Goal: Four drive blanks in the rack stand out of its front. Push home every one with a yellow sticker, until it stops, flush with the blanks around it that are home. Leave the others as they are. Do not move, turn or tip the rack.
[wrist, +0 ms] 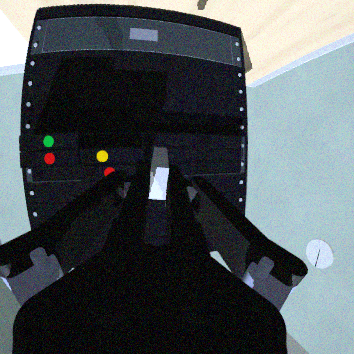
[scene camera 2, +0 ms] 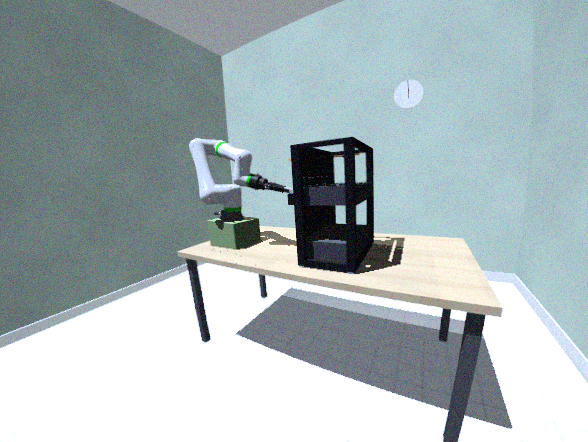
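Note:
The black rack [scene camera 2: 298, 220] [wrist: 28, 115] stands upright on the table. In the wrist view, stickers mark several dark blanks: green [wrist: 48, 141] and red [wrist: 49, 158] at the left edge, yellow [wrist: 102, 156] nearer the middle, and another red [wrist: 109, 172] partly hidden by a finger. A dark block [scene camera 2: 291, 199] stands out of the rack's front in the scene view. My gripper [scene camera 2: 288, 190] [wrist: 159, 158] is shut and empty, its tips at the rack's front, to the right of the yellow sticker in the wrist view. Contact, and how far each blank stands out, cannot be told.
The rack stands on a wooden table [scene camera 2: 430, 265]. The arm's green base block [scene camera 2: 223, 233] stands at the table's left. Grey boxes [scene camera 2: 327, 195] [scene camera 2: 330, 251] show inside the rack's open side. A pale label [wrist: 143, 34] is on a panel at the rack's end.

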